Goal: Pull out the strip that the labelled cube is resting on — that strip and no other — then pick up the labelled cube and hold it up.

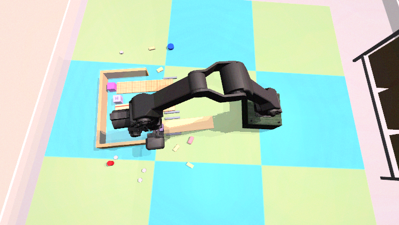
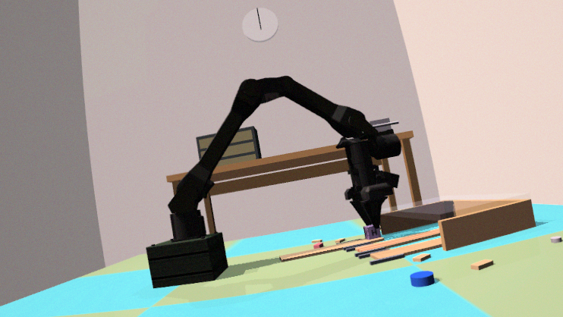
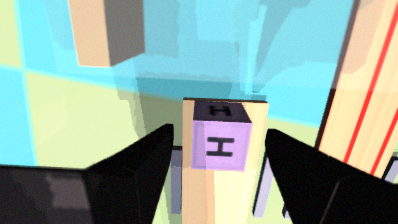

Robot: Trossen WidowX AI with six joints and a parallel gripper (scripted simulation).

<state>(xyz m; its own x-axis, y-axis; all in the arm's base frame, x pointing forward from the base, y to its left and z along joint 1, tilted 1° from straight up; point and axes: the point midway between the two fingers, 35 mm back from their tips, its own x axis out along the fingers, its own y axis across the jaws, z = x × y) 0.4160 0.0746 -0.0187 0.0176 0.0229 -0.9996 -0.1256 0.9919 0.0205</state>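
Now: the pink block 130 mm behind my gripper tip, 40 mm to the left of it and 20 mm below it. The rest, counted from my gripper tip: tan block: 80 mm behind, 80 mm to the left, 30 mm below; then blue disc: 30 mm behind, 400 mm to the right, 20 mm below; then red disc: 170 mm ahead, 140 mm to the left, 20 mm below.
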